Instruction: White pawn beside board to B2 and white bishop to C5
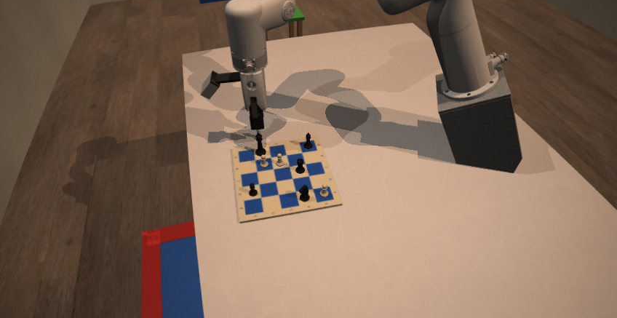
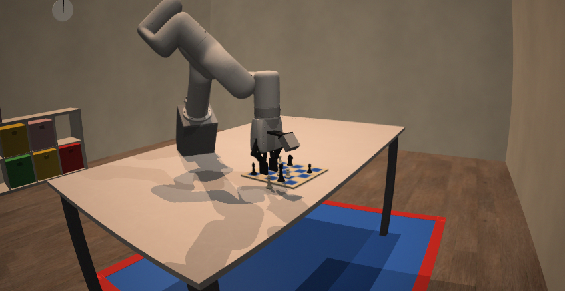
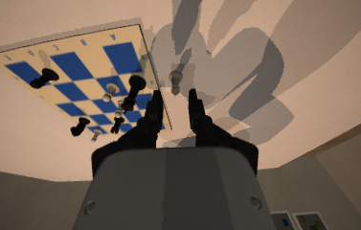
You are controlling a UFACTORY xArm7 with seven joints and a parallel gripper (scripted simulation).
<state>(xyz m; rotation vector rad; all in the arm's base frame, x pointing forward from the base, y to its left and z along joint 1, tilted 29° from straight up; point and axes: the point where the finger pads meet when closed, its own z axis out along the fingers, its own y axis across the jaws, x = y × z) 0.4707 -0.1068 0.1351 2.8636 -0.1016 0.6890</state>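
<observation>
Now: hand 5 cm above the white bishop. Round my hand: black pawn: 18 cm to the left, 5 cm below, 4 cm ahead; chessboard: 14 cm to the left, 7 cm below, 3 cm behind; tall black piece: 6 cm to the left, 3 cm below.
</observation>
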